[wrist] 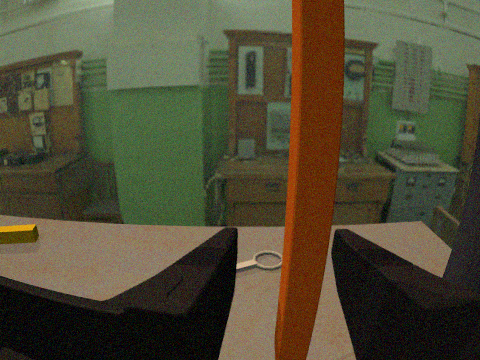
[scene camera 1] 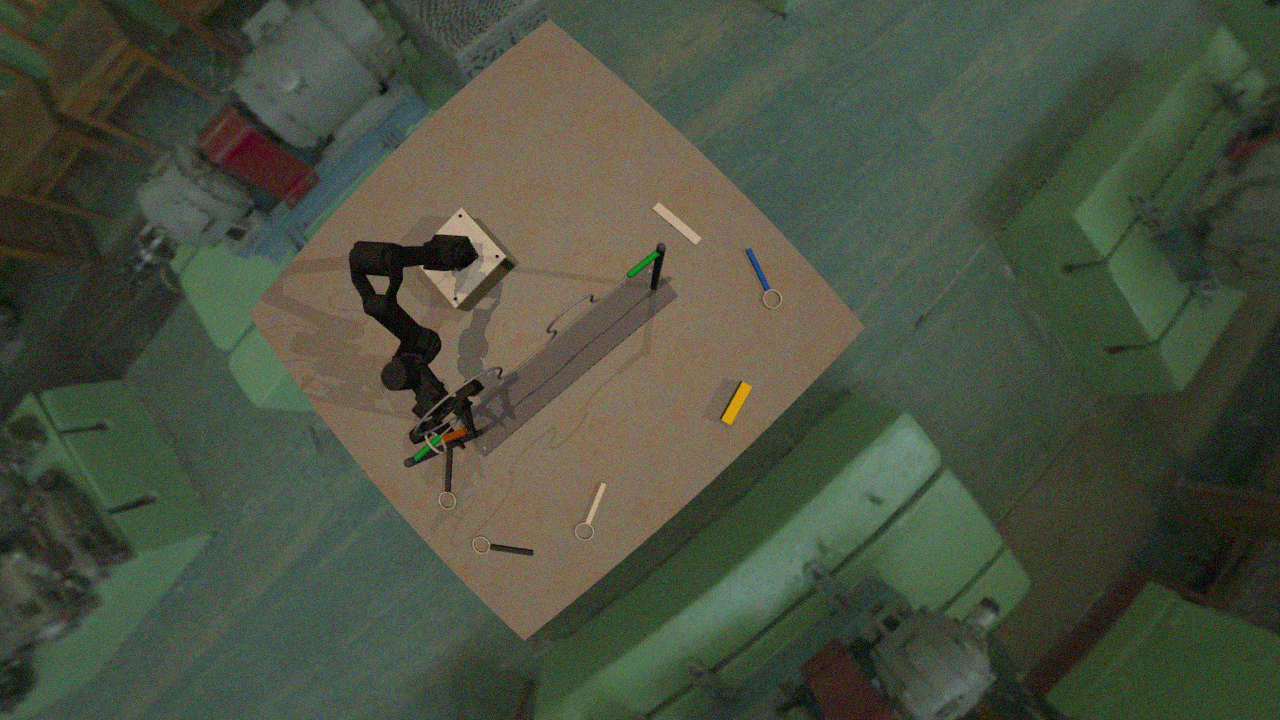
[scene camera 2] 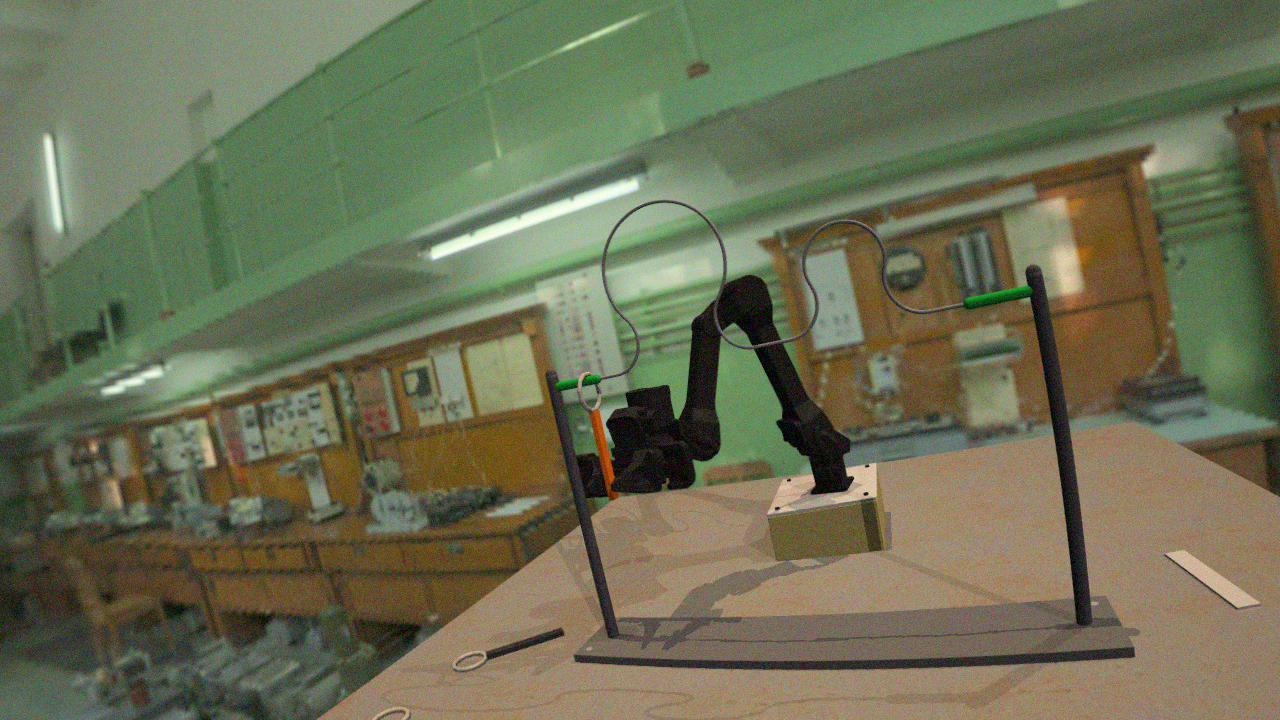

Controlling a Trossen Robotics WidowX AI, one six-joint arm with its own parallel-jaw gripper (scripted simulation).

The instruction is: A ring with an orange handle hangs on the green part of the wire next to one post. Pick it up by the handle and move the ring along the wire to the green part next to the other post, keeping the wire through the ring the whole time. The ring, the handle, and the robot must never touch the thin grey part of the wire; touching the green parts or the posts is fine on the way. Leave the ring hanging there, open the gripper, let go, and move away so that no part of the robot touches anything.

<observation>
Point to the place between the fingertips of the gripper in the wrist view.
At 285,241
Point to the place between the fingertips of the gripper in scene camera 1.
470,443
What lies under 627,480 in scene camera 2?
The gripper.
</observation>
